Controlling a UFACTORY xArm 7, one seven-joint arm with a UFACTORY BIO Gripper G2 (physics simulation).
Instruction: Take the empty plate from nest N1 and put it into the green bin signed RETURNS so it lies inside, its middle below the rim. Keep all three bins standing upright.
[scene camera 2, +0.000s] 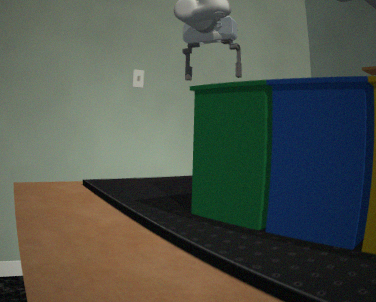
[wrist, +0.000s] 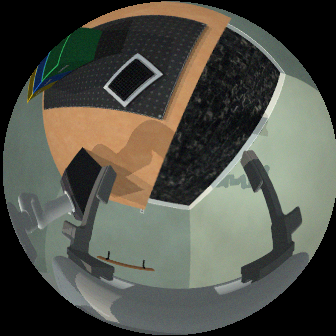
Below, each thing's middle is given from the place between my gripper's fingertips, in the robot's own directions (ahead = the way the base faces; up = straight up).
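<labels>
Counting from my hand, I find the green bin (scene camera 2: 232, 146) 42 cm to the left, 23 cm ahead and 18 cm below. The blue bin (scene camera 2: 315, 185) is 55 cm to the left of my hand and 21 cm ahead of it, and it is 18 cm below. There is also the plate (wrist: 134, 73), which I see 16 cm to the left of my hand, 6 cm ahead of it and 25 cm below it.
</labels>
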